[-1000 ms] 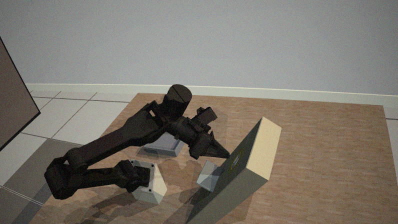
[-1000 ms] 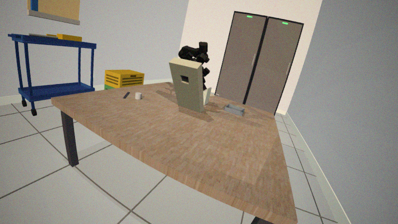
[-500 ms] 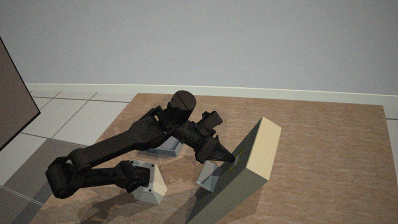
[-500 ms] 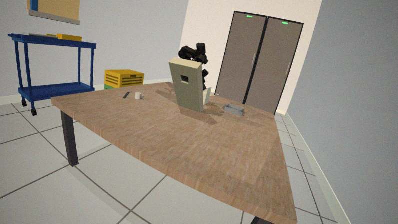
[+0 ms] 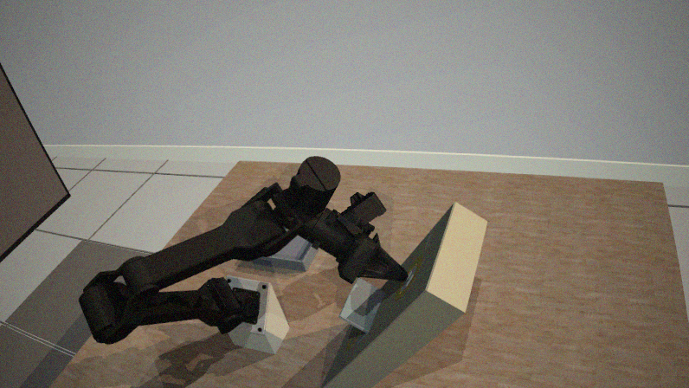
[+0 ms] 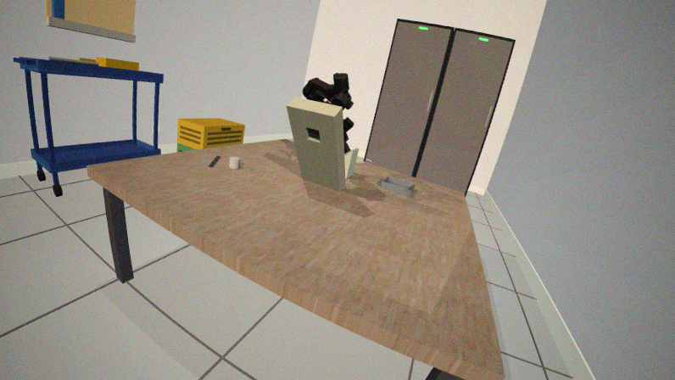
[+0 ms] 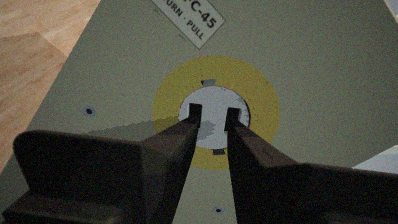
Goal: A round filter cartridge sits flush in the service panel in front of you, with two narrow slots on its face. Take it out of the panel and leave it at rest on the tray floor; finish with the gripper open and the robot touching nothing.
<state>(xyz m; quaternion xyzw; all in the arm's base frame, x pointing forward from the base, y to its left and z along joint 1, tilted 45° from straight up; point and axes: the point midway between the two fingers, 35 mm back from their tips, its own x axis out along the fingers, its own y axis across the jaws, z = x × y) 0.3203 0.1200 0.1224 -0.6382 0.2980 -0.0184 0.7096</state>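
Now: the round filter cartridge 20 mm ahead of my gripper tip and 10 mm below it. The rest, counted from my gripper tip: tray: 410 mm behind, 280 mm to the left, 250 mm below; service panel: 90 mm below, 30 mm behind.
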